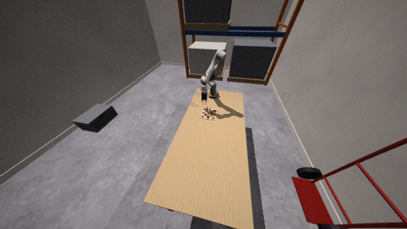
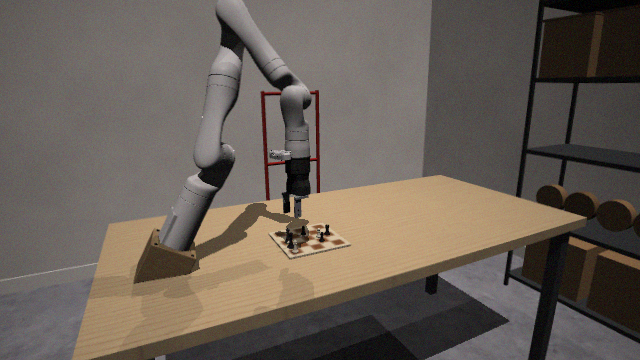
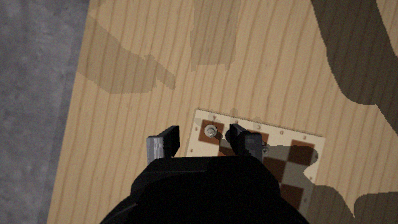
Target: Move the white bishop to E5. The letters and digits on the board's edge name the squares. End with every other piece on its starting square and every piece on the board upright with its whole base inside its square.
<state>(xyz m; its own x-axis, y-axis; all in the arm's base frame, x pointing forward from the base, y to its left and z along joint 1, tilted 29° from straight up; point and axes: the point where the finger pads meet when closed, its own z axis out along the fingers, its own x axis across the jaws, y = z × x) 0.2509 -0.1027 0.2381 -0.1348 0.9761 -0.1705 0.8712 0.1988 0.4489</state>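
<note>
My gripper is now 13 cm above the white bishop, 1 cm to the right of it and 1 cm short of it. Round my hand: black piece: 12 cm below, 5 cm to the left, 2 cm ahead; then chessboard: 15 cm below, 10 cm ahead, 8 cm to the left.
</note>
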